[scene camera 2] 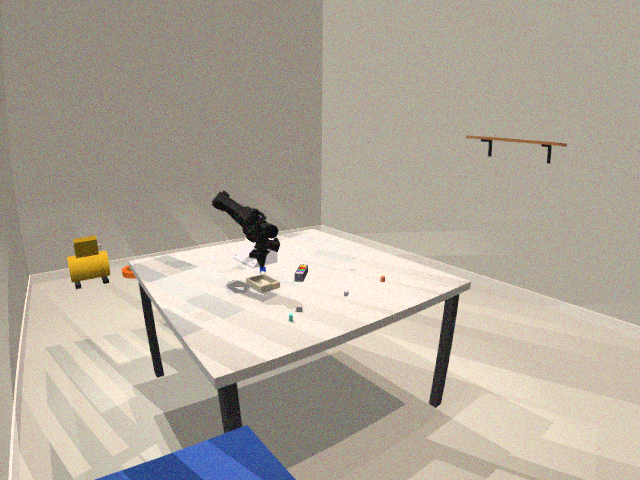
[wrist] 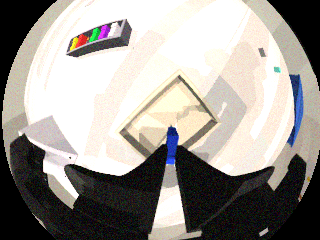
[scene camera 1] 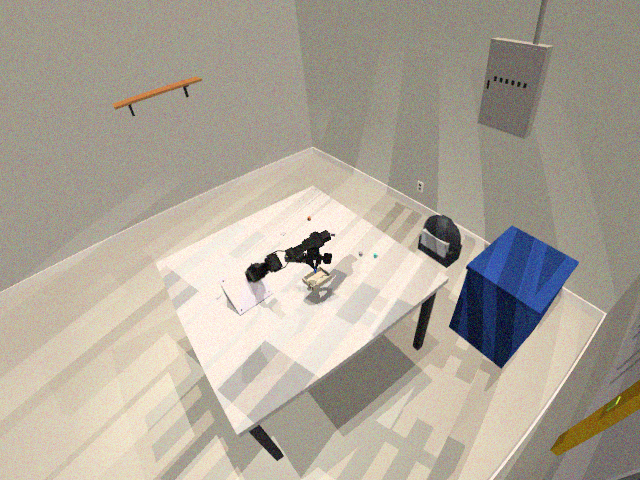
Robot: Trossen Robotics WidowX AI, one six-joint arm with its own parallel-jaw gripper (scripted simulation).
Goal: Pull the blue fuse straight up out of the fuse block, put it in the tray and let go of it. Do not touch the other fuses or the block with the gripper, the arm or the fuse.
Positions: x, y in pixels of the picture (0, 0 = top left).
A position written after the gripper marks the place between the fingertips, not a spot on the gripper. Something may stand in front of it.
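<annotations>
A blue fuse is held by the gripper (wrist: 170, 149).
</annotations>
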